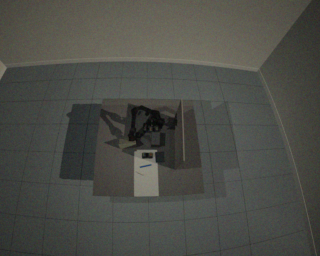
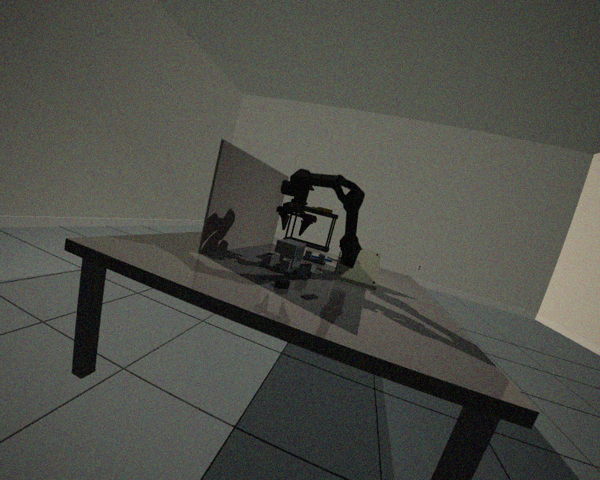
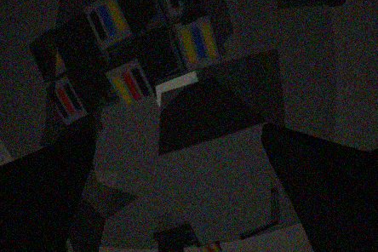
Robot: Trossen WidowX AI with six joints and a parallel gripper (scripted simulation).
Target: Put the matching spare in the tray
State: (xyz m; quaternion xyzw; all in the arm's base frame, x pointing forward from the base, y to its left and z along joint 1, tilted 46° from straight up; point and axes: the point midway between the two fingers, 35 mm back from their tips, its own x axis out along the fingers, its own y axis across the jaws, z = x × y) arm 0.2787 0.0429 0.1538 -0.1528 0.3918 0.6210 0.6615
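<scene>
Now: the dark boxy spare 11 cm below my gripper tip, 4 cm behind it and 2 cm to the left of it. The rest, counted from my gripper tip: tall upright panel 27 cm ahead, 14 cm to the right, 7 cm above; blue pen 44 cm to the right, 15 cm below, 11 cm behind; dark tray 33 cm to the right, 15 cm below, 6 cm ahead.
</scene>
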